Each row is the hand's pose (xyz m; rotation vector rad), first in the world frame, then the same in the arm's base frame.
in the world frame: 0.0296 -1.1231 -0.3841 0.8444 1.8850 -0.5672
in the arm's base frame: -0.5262 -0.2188 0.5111 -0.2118 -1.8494 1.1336
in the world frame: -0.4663 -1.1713 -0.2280 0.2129 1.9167 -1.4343
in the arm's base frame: -0.1510 -0.2551 0.8725 0.7830 -1.6160 0.9068
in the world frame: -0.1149 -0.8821 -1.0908 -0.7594 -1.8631 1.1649
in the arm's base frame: -1.0100 0.2050 0.9170 0.3199 0.0139 0.8642
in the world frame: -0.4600 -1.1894 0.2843 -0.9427 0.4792 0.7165
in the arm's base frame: 0.2759 -0.4018 0.6295 0.3104 2.3071 1.1899
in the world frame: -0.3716 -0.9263 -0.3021 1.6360 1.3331 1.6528
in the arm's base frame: -0.2204 -0.0100 0.7745 -2.4159 -0.9451 0.6392
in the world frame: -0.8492 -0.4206 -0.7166 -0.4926 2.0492 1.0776
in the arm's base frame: -0.2439 0.6284 1.2720 -0.9477 -1.8364 -0.8437
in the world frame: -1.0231 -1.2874 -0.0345 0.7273 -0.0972 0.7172
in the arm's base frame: 0.2752 -0.3602 1.2827 1.1503 1.6127 -0.5930
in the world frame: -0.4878 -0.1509 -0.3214 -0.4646 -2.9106 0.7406
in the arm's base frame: -0.0475 0.7530 0.7193 0.0105 -0.8645 0.4699
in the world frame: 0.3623 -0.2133 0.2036 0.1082 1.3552 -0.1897
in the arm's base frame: -0.0448 0.4766 -0.2428 -0.1411 -2.7596 0.5070
